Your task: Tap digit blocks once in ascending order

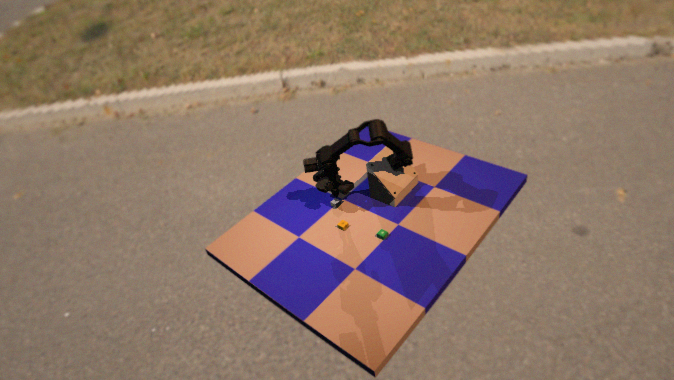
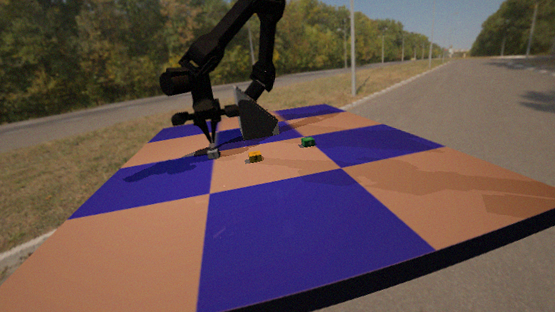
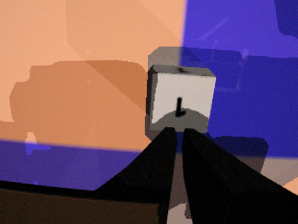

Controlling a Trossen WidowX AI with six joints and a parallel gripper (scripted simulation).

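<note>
Right now the white block is 10 mm ahead of my gripper tip and 30 mm below it. The rest, counted from my gripper tip: green block 10 mm ahead, 290 mm to the left, 30 mm below; orange block 80 mm ahead, 130 mm to the left, 30 mm below.
</note>
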